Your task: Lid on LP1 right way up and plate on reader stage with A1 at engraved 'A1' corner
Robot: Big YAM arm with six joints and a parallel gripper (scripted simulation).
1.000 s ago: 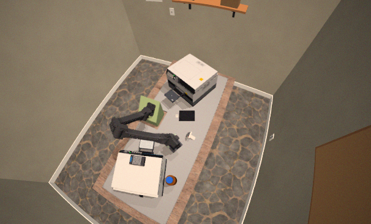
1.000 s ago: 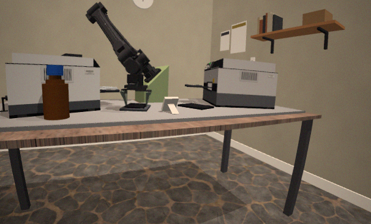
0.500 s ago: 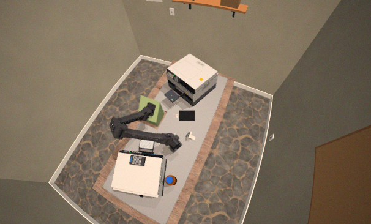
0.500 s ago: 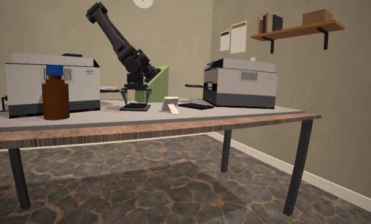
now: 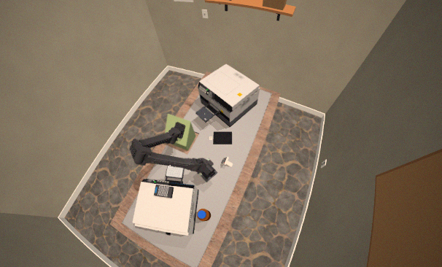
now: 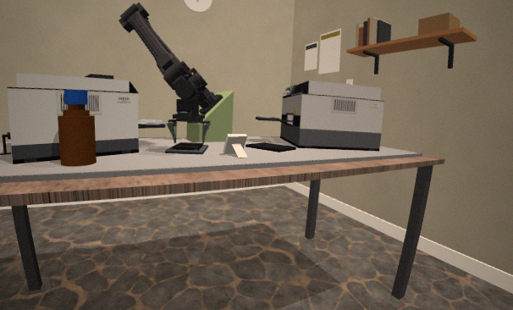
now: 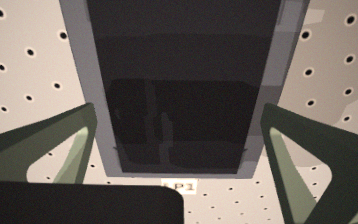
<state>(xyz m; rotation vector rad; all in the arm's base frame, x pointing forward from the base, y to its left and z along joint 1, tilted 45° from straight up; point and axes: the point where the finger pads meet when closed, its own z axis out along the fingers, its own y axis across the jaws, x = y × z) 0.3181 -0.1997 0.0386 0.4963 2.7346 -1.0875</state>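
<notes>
Now: hand 20 mm above the dark lid. Also, from my hand: lidded white well plate: 190 mm behind, 140 mm to the right, 50 mm above; then black pad: 320 mm to the left, 30 mm below; then grey pad: 30 mm below.
</notes>
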